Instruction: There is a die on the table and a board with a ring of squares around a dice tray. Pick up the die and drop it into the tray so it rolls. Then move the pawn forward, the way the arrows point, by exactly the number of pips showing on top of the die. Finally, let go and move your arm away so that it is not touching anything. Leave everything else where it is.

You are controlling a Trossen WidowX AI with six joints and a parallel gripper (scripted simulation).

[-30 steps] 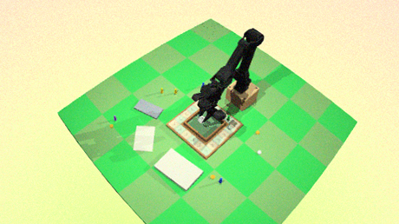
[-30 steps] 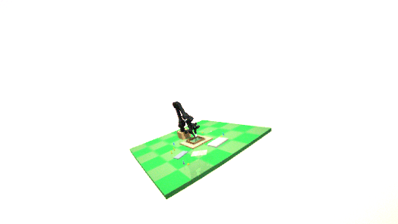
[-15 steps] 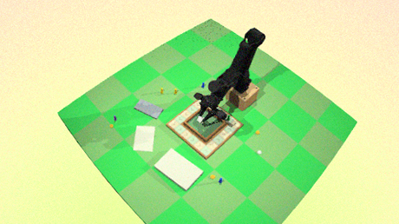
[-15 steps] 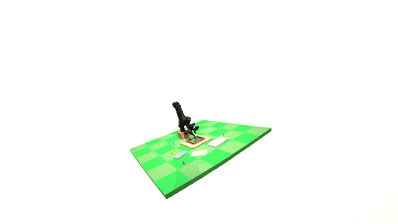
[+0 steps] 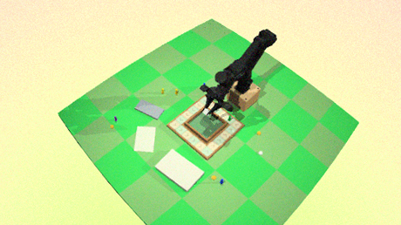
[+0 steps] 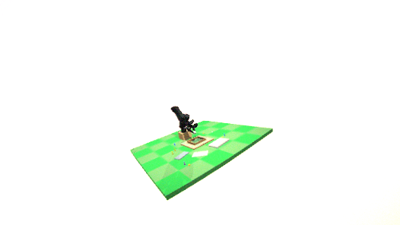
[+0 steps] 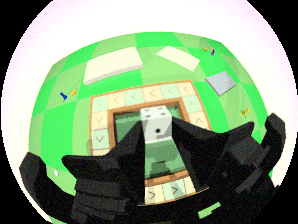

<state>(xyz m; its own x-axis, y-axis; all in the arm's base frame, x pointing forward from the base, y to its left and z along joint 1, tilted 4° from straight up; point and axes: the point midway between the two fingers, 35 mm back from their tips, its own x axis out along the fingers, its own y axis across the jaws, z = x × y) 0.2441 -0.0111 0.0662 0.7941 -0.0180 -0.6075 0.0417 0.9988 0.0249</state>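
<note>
The white die is right at my gripper tip. Round my gripper tip: green dice tray: 110 mm below; green pawn: 110 mm behind, 70 mm to the left, 90 mm below; grey card: 130 mm ahead, 290 mm to the right, 120 mm below.
</note>
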